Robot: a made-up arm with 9 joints. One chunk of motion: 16 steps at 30 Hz.
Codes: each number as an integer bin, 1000 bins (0 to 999) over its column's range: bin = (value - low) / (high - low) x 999, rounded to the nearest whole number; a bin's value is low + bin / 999 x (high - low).
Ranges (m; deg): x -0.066..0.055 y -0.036..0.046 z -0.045..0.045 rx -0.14..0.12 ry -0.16..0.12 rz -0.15..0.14
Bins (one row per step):
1: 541 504 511 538 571 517
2: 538 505 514 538 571 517
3: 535 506 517 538 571 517
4: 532 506 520 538 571 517
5: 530 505 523 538 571 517
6: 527 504 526 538 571 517
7: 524 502 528 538 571 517
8: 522 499 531 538 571 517
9: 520 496 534 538 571 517
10: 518 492 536 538 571 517
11: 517 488 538 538 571 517
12: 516 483 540 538 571 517
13: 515 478 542 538 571 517
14: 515 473 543 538 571 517
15: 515 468 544 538 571 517
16: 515 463 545 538 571 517
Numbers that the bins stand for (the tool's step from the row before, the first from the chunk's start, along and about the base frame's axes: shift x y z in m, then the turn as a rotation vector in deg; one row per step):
1: -0.00047 0.00537 0.00104 0.000 0.000 0.000
2: -0.00084 0.00545 0.00131 0.000 0.000 0.000
3: -0.00120 0.00553 0.00158 0.000 0.000 0.000
4: -0.00156 0.00553 0.00185 0.000 0.000 0.000
5: -0.00181 0.00545 0.00212 0.000 0.000 0.000
6: -0.00217 0.00537 0.00239 0.000 0.000 0.000
7: -0.00253 0.00521 0.00257 0.000 0.000 0.000
8: -0.00277 0.00496 0.00284 0.000 0.000 0.000
9: -0.00302 0.00471 0.00311 0.000 0.000 0.000
10: -0.00326 0.00438 0.00329 0.000 0.000 0.000
11: -0.00338 0.00406 0.00347 0.000 0.000 0.000
12: -0.00350 0.00365 0.00365 0.000 0.000 0.000
13: -0.00362 0.00324 0.00383 0.000 0.000 0.000
14: -0.00362 0.00282 0.00392 0.000 0.000 0.000
15: -0.00362 0.00241 0.00401 0.000 0.000 0.000
16: -0.00362 0.00200 0.00410 0.000 0.000 0.000

